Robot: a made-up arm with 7 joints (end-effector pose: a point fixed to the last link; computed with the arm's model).
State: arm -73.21 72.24 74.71 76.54 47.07 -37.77 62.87
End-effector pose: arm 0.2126 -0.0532 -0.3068 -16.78 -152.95 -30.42
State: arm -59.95 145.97 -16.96 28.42 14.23 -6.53 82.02
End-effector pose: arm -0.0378 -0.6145 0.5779 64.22 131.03 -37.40
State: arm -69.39 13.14 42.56 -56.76 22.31 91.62 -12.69
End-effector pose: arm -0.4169 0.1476 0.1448 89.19 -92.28 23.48
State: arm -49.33 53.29 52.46 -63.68 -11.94 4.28 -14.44
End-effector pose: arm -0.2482 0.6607 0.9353 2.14 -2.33 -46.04
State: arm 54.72 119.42 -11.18 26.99 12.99 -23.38 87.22
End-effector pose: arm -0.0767 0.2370 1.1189 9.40 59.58 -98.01
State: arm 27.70 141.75 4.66 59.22 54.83 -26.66 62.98
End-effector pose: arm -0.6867 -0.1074 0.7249 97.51 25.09 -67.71
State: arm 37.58 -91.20 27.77 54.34 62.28 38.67 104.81
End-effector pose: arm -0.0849 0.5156 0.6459 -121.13 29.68 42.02
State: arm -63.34 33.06 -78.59 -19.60 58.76 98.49 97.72
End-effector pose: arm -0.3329 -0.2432 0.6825 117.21 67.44 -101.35
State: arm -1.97 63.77 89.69 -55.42 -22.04 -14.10 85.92
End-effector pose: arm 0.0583 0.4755 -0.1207 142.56 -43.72 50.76
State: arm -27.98 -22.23 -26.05 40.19 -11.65 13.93 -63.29
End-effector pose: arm 0.3508 -0.1628 0.9991 74.92 87.36 4.53
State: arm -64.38 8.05 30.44 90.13 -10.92 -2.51 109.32
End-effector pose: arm 0.3416 0.5226 0.6517 -90.91 47.73 115.21
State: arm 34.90 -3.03 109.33 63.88 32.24 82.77 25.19
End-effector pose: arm 0.0396 0.2017 0.0168 -112.19 -28.53 -52.28
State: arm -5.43 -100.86 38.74 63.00 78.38 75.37 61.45
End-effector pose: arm -0.2724 0.0927 0.8147 -21.03 5.48 26.14
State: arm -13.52 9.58 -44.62 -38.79 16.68 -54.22 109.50
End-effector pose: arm -0.1684 -0.3056 1.0855 -45.11 35.33 24.69
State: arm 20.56 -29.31 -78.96 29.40 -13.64 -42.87 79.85
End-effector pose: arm 0.4703 0.3030 0.9722 -70.90 64.02 85.92
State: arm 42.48 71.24 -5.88 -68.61 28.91 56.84 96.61
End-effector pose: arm 0.0987 0.3594 -0.0284 -83.21 -99.10 -111.90
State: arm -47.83 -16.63 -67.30 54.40 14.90 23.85 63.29
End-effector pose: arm 0.5906 -0.3103 0.5664 40.30 37.85 89.08
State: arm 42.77 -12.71 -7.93 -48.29 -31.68 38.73 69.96
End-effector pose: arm -0.4166 0.3621 0.2289 -97.29 -58.81 -44.80
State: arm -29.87 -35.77 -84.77 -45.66 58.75 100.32 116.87
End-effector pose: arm -0.2310 -0.2977 0.6342 86.90 60.44 -54.06
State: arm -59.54 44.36 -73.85 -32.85 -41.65 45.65 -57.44
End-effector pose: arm -0.4859 -0.1257 0.8096 135.33 -37.66 -74.71
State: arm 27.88 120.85 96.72 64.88 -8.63 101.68 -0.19
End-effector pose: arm 0.3752 0.0089 0.3921 -39.81 49.40 -142.71
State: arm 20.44 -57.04 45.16 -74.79 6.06 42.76 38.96
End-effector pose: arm -0.3795 -0.5263 0.3370 -13.42 -81.01 60.19
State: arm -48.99 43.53 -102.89 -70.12 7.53 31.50 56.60
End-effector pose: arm -0.5727 0.0040 0.9063 96.97 20.94 -116.44
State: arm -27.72 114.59 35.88 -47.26 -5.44 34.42 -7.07
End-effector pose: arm 0.4438 0.5924 0.7069 -26.40 7.77 -94.15
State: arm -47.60 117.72 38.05 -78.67 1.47 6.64 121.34
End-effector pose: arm 0.3170 0.6217 0.5940 -133.08 92.54 -45.46
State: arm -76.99 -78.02 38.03 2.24 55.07 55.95 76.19
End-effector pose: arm -0.1433 -0.4011 0.2334 52.89 -52.21 40.61
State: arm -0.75 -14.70 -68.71 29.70 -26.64 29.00 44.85
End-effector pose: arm 0.0794 -0.2378 1.0552 1.22 31.82 26.97
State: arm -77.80 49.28 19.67 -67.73 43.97 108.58 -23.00
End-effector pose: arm -0.2420 0.4447 0.4057 96.14 -125.30 -14.01
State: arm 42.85 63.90 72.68 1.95 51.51 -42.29 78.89
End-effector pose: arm 0.7027 0.0458 0.6327 -45.13 120.60 -95.10
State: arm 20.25 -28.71 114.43 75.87 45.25 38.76 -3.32
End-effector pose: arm 0.2861 0.5396 0.2434 -53.71 -24.34 -68.88
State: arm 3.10 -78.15 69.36 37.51 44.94 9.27 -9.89
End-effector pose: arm -0.3093 0.5420 0.8210 -27.31 26.83 8.29
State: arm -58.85 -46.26 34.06 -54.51 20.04 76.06 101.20
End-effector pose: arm -0.2871 0.0937 0.0689 47.23 -79.50 -41.57
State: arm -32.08 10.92 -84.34 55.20 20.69 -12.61 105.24
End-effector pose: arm 0.5397 -0.3947 0.4820 14.36 2.48 91.58
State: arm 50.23 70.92 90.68 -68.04 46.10 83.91 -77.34
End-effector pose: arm -0.4175 0.1687 0.3233 8.97 3.69 26.16
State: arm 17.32 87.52 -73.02 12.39 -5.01 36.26 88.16
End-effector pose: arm -0.3545 0.4015 0.8297 -2.10 5.64 -96.68
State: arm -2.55 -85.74 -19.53 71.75 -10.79 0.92 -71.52
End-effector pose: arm -0.0303 0.6732 0.7692 -26.55 95.20 1.57
